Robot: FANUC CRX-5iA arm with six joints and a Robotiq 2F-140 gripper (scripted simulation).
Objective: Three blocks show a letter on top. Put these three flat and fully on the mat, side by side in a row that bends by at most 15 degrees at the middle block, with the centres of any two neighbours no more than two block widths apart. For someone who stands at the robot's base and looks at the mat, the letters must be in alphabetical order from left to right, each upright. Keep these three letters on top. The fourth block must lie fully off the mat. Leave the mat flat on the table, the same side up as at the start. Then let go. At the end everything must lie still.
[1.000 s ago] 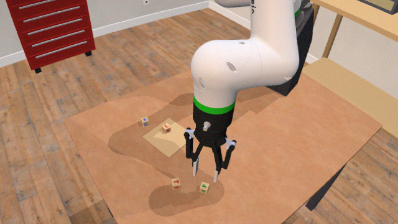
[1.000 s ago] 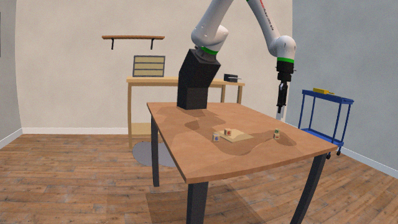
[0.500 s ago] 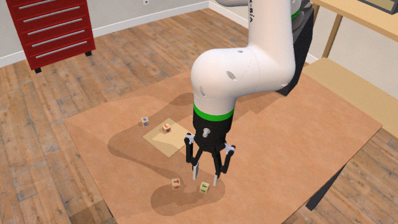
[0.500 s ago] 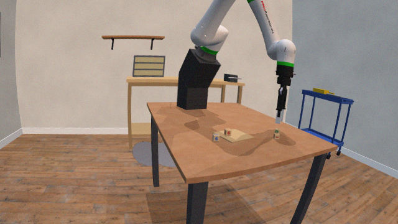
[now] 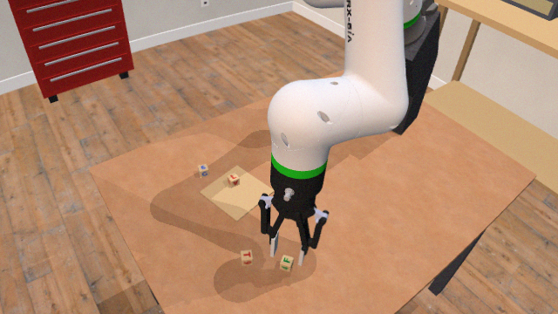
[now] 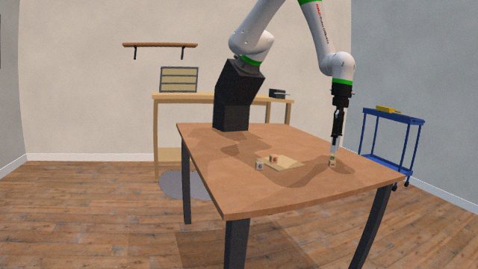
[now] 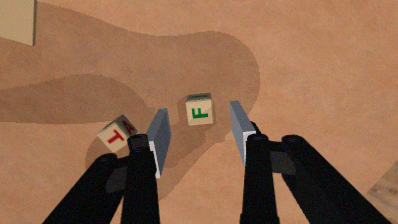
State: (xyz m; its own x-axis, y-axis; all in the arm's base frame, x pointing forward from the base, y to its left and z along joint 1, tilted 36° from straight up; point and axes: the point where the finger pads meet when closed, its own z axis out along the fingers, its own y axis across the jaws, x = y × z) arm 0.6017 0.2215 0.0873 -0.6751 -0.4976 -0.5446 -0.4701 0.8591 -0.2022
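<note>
The tan mat is 30 mm behind my hand, 250 mm to the right of it and 70 mm below it.
</note>
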